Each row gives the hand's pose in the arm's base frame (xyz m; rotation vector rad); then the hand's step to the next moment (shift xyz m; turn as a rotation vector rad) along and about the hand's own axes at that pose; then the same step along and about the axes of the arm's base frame.
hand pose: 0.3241 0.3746 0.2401 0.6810 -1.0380 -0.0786
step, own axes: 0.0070 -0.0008 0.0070 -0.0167 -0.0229 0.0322
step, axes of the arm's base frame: -0.0018 -0.0066 0.0072 -0.0292 -0.0275 -0.0151
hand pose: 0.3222 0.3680 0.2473 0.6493 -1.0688 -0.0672
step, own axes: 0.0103 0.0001 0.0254 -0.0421 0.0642 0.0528
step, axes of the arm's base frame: -0.0160 -0.0153 0.0162 -0.0810 0.0428 0.0169
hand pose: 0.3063 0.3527 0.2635 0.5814 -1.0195 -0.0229
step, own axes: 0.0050 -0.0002 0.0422 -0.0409 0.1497 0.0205
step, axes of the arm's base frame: -0.0313 -0.0204 0.0202 -0.0753 0.1295 0.0453
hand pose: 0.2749 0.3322 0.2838 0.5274 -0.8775 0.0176
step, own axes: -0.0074 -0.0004 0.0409 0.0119 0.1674 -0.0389
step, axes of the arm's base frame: -0.0345 -0.0172 0.0157 -0.0019 0.1611 0.0610
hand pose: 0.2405 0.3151 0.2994 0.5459 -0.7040 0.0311
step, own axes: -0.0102 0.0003 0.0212 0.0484 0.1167 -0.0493
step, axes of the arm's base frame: -0.0207 -0.0085 0.0071 0.0429 0.1170 0.0535
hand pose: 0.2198 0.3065 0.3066 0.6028 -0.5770 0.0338
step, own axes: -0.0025 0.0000 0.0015 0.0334 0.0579 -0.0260
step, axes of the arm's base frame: -0.0029 -0.0005 -0.0003 0.0300 0.0576 0.0304
